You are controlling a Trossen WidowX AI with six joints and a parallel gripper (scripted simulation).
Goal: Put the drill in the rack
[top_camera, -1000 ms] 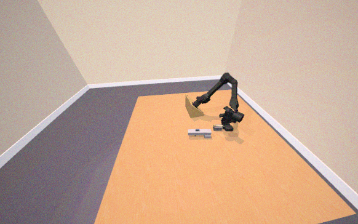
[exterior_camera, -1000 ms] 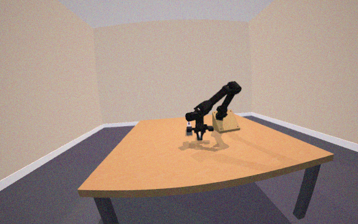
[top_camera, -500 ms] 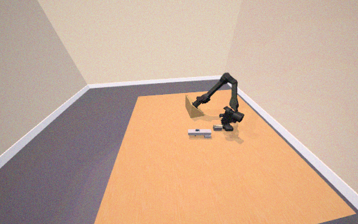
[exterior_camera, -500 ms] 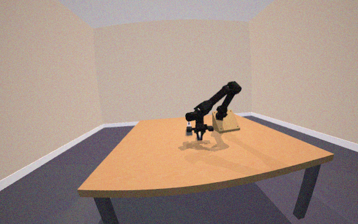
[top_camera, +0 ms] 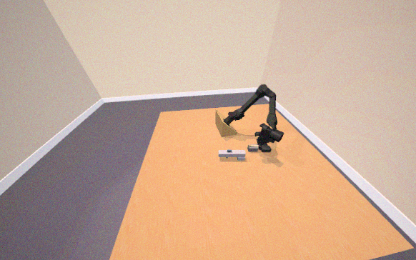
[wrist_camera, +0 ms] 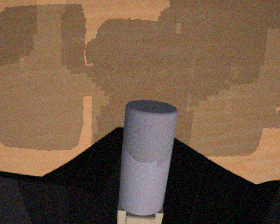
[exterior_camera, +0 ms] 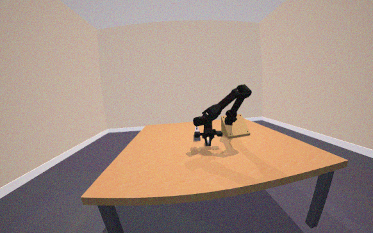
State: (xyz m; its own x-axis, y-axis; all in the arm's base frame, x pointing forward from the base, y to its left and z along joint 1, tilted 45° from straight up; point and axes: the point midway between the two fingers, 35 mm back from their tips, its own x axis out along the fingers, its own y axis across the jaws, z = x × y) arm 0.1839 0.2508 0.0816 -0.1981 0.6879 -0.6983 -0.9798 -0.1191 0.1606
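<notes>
The drill is 4 cm to the right of my gripper tip and 4 cm above it. Also, from my gripper tip: blue key: 7 cm ahead, 25 cm to the right, 4 cm above; then grey holder block: 7 cm ahead, 22 cm to the right, 3 cm above; then dark grey rack: 5 cm to the right, 1 cm above.
</notes>
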